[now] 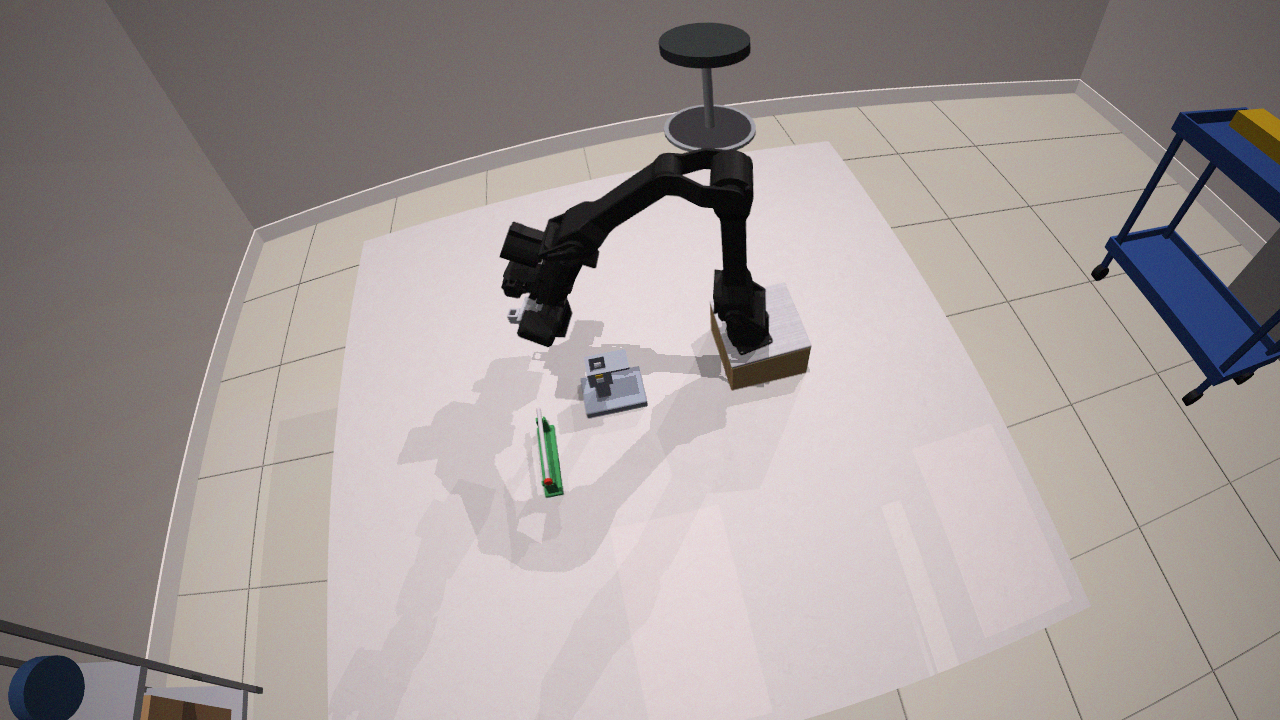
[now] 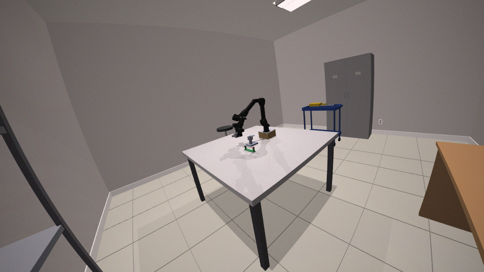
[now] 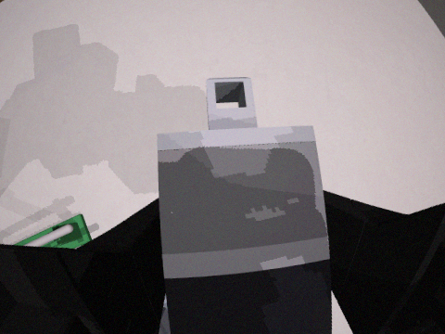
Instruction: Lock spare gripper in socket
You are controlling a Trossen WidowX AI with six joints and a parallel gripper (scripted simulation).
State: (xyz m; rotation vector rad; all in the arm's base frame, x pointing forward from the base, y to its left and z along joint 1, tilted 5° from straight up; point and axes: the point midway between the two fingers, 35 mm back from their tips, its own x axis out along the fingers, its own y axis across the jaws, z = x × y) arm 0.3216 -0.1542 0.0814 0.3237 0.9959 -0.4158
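Now: gripper tip 10 mm below the spare gripper. Round my gripper tip: green pin rest: 60 mm ahead, 220 mm to the left, 90 mm below; then grey mount: 80 mm behind, 130 mm to the left, 60 mm below.
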